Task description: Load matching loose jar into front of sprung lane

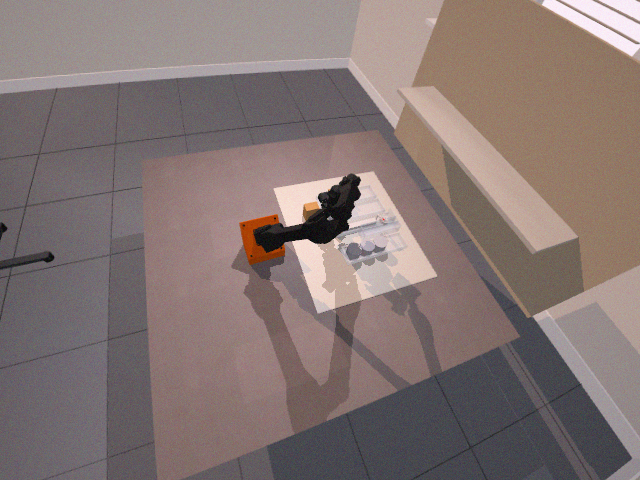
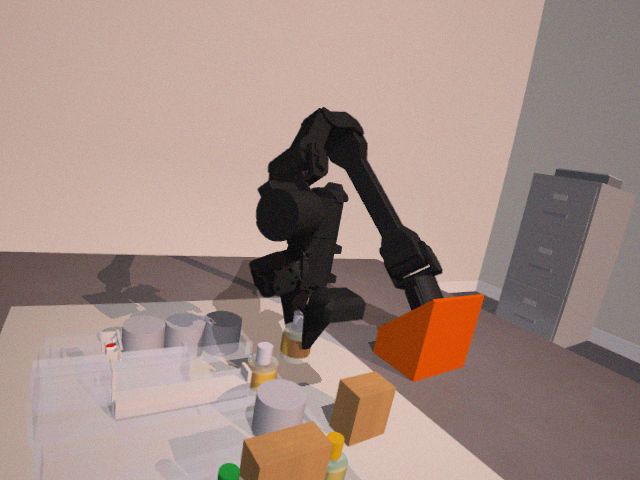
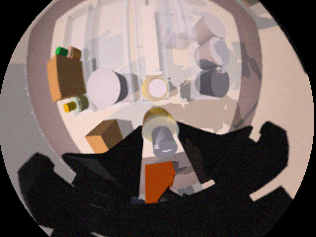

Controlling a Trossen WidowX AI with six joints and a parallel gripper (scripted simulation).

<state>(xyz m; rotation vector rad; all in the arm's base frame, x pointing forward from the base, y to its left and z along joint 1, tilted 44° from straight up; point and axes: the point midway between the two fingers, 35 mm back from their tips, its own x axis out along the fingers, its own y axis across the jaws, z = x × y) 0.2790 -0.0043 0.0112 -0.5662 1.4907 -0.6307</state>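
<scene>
My gripper tip is 12 cm to the right of the brown box, 4 cm above it and 3 cm past it. Also, from my gripper tip: clear sprung lane: 20 cm ahead, 6 cm below, 3 cm to the right.
</scene>
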